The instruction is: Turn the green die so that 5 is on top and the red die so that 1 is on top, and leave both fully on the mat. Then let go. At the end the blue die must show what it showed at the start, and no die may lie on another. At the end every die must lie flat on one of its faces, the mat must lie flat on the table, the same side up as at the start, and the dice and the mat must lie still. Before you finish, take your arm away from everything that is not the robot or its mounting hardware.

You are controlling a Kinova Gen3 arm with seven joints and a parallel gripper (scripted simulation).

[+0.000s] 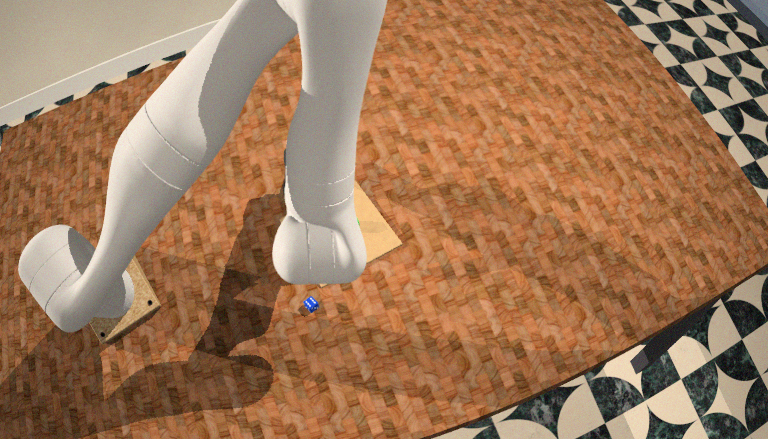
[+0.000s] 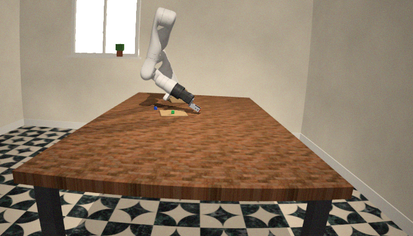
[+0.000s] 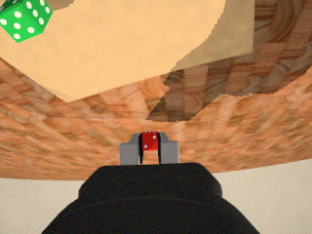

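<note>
The red die lies 10 mm to the left of my hand and 10 mm below it. Also, from my hand: tan mat (10 mm behind, 130 mm to the right, 30 mm below); then green die (10 mm ahead, 130 mm to the right, 20 mm below); then blue die (110 mm behind, 220 mm to the right, 20 mm below).
</note>
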